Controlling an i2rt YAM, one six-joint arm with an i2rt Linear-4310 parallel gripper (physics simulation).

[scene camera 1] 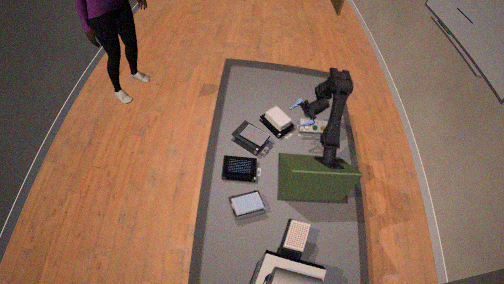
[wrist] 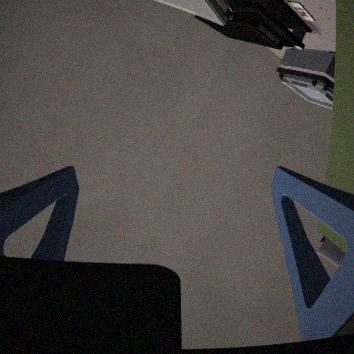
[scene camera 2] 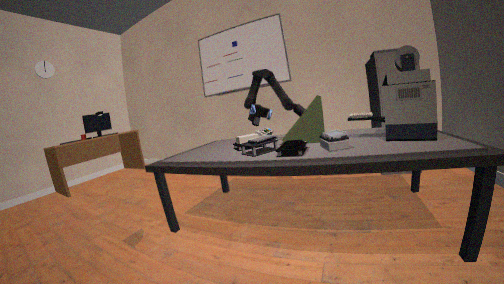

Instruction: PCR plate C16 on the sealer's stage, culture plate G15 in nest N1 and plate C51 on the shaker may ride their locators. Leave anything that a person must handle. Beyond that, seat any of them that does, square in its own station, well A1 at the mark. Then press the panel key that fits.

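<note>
My gripper (scene camera 1: 295,117) (scene camera 2: 261,112) (wrist: 174,177) is open and empty, held in the air above the control panel (scene camera 1: 313,128). Plate C16 (scene camera 1: 298,235) (scene camera 2: 361,115) lies on the sealer's extended stage. Culture plate G15 (scene camera 1: 254,134) lies in nest N1, a dark raised holder. Plate C51 (scene camera 1: 247,203) (scene camera 2: 335,135) (wrist: 316,94), pale blue, lies on the grey shaker (scene camera 2: 336,145) (wrist: 307,60); part of it shows at the upper right of the wrist view. Whether each plate sits flat or rides its locators is too small to tell, and the A1 marks are unreadable.
A dark plate (scene camera 1: 240,167) sits in the black nest between N1 and the shaker. A white block (scene camera 1: 278,118) sits on a black holder beside the panel. A green wedge (scene camera 1: 312,182) (scene camera 2: 311,122) (wrist: 345,100) stands by the arm's base. The sealer (scene camera 2: 411,105) stands at one table end. A person (scene camera 1: 117,40) stands off the table.
</note>
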